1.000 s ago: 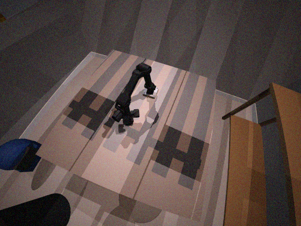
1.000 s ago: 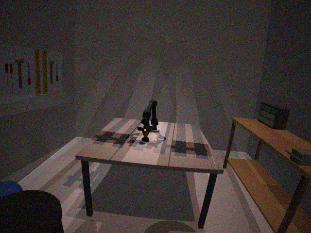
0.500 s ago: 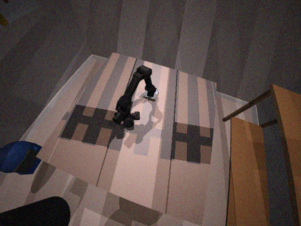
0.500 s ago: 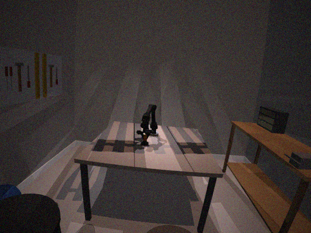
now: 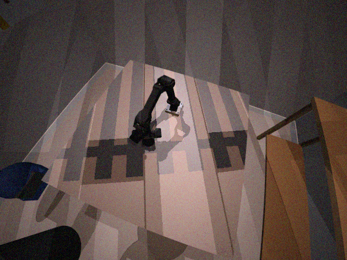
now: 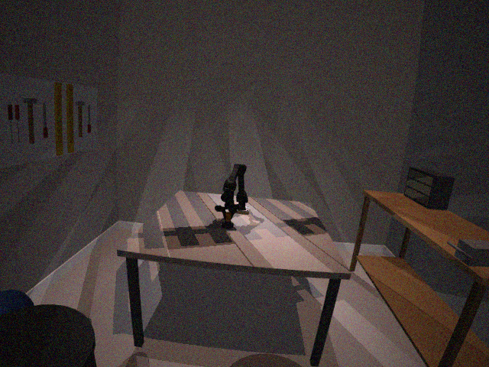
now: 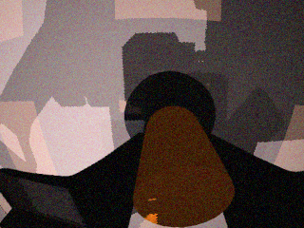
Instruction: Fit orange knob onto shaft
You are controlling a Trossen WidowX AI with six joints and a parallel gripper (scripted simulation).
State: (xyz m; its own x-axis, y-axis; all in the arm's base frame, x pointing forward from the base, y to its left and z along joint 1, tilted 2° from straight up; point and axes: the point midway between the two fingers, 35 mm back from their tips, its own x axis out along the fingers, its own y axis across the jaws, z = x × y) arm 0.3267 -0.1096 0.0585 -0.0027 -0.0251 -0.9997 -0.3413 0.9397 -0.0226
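Right now my gripper tip is 3 cm below the orange knob. The rest, counted from my gripper tip: round dark pedestal 2 cm below.
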